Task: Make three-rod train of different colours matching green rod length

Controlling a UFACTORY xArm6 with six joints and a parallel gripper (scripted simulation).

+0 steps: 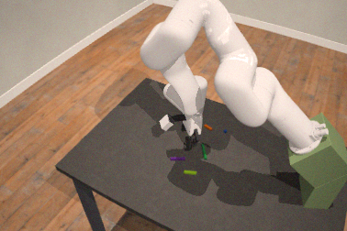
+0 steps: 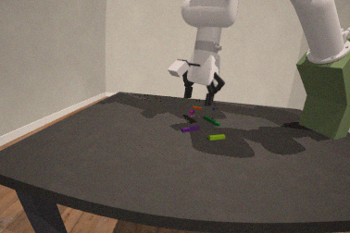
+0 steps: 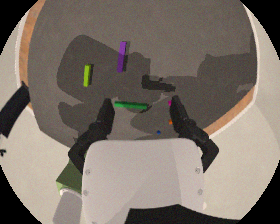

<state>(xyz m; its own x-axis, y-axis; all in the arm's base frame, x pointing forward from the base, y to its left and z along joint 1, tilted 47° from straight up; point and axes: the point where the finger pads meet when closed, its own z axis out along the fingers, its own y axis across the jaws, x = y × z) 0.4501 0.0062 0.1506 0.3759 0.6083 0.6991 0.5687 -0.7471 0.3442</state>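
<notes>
Now: the lime rod 90 mm to the left of my hand, 80 mm below it and 80 mm behind it. Round my hand: purple rod 80 mm below, 60 mm to the left, 10 mm ahead; then green rod 80 mm below, 60 mm behind, 40 mm to the right; then magenta rod 100 mm to the right, 80 mm below, 20 mm ahead.
</notes>
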